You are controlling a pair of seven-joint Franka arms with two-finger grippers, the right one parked.
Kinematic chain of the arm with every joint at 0, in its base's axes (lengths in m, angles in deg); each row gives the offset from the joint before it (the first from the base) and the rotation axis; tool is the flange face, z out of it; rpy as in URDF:
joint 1: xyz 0 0 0.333 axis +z
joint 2: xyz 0 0 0 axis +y
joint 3: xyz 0 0 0.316 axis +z
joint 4: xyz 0.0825 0 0 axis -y
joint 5: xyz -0.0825 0 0.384 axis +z
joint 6: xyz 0 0 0 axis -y
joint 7: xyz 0.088 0 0 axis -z
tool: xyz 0 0 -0.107 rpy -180 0 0
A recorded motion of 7 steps. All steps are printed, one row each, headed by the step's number.
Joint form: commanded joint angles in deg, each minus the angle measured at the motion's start. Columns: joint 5, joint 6, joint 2, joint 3, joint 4, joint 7, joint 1.
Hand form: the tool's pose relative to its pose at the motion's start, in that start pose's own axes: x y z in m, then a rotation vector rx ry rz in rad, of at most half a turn. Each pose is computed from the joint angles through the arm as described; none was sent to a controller.
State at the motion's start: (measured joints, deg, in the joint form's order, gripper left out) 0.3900 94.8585 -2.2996 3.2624 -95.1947 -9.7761 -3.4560
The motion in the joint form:
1: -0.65 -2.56 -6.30 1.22 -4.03 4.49 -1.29
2: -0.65 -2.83 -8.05 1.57 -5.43 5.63 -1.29
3: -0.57 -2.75 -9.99 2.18 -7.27 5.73 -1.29
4: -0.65 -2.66 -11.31 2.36 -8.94 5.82 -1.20
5: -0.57 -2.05 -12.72 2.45 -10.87 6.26 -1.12
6: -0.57 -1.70 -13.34 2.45 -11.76 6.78 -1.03
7: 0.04 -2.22 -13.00 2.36 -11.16 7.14 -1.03
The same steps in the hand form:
1: -0.0372 -0.0072 -0.0217 -0.0199 -0.0081 0.0794
2: -0.0466 -0.0128 -0.0253 -0.0234 -0.0071 0.0935
3: -0.0561 -0.0210 -0.0270 -0.0270 -0.0046 0.0853
4: -0.0632 -0.0248 -0.0247 -0.0306 -0.0096 0.0826
5: -0.0701 -0.0278 -0.0215 -0.0321 -0.0082 0.0879
6: -0.0730 -0.0291 -0.0199 -0.0332 -0.0068 0.0956
7: -0.0718 -0.0292 -0.0212 -0.0213 -0.0100 0.1039

